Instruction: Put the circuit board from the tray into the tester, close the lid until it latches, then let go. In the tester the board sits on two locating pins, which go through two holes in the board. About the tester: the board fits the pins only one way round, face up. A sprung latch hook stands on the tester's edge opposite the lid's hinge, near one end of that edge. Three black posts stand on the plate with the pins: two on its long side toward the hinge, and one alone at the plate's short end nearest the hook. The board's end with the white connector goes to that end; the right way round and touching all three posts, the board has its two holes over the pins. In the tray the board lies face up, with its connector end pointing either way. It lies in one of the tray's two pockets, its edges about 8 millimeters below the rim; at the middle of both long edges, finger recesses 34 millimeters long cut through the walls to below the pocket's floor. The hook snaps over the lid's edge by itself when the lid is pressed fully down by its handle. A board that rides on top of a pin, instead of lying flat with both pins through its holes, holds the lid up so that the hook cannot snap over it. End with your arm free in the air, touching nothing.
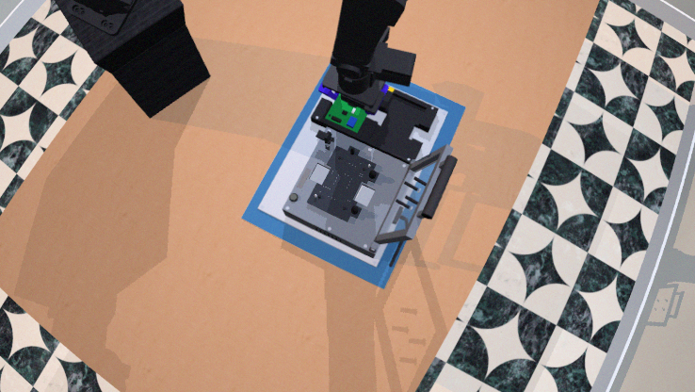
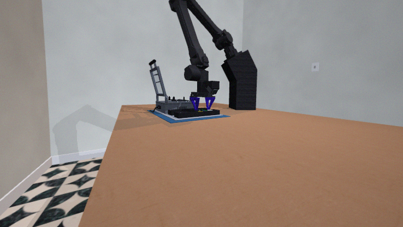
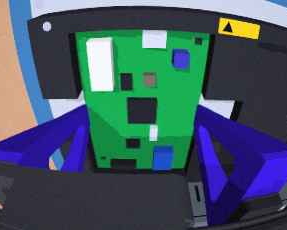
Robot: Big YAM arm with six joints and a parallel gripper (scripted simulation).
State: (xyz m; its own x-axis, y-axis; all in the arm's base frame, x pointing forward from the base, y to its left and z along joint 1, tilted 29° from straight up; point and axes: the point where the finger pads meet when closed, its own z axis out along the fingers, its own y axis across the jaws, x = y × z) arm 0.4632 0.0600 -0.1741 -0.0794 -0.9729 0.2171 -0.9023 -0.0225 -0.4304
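Right now my hand is 1 cm past the dark latch hook, 11 cm to the left of it and 6 cm below it. The rest, counted from my hand: black plate: 5 cm ahead, 17 cm to the right, 5 cm above; green circuit board: right at my hand; tester: 8 cm ahead, 14 cm to the right, 9 cm above.
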